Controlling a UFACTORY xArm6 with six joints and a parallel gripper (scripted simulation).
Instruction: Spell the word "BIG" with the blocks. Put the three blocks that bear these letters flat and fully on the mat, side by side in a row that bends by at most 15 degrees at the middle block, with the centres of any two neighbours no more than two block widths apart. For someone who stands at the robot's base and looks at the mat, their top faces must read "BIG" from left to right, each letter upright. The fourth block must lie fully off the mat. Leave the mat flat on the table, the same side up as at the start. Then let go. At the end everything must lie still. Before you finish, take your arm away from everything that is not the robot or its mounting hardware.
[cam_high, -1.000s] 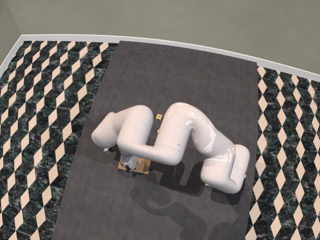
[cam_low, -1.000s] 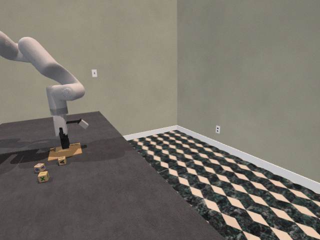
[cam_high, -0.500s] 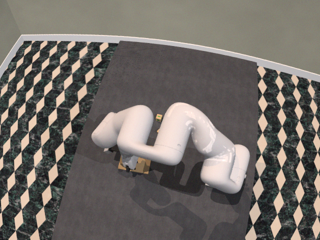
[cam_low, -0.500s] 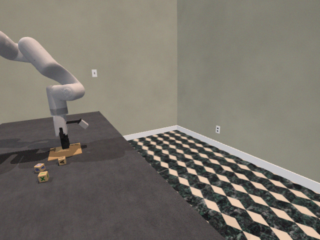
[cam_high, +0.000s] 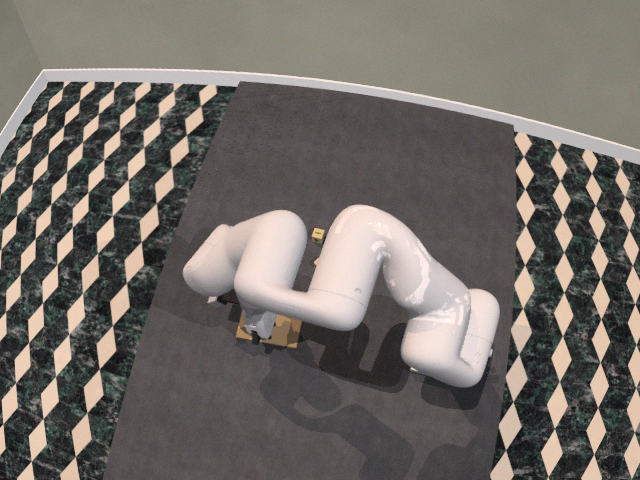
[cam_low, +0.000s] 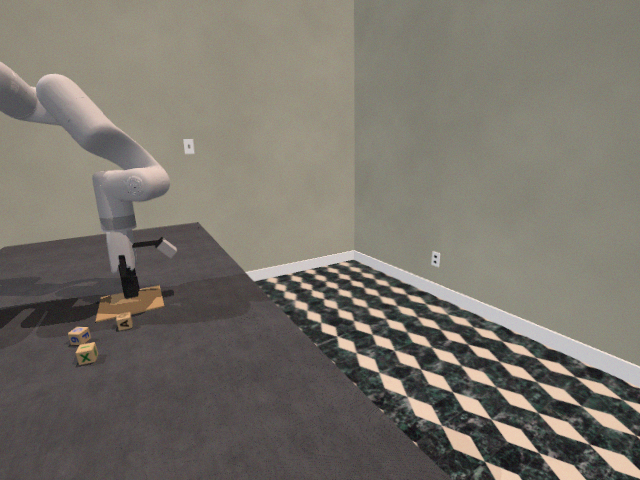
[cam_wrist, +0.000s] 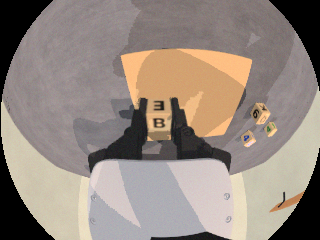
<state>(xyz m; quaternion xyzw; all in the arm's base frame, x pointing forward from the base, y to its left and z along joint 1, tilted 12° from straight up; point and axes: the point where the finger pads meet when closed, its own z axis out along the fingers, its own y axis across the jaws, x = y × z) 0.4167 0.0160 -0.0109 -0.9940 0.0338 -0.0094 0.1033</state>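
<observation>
The B block is 10 mm below my hand. The rest, counted from my hand: tan mat (40 mm to the right, 20 mm below); then G block (90 mm behind, 180 mm to the right, 10 mm below).
</observation>
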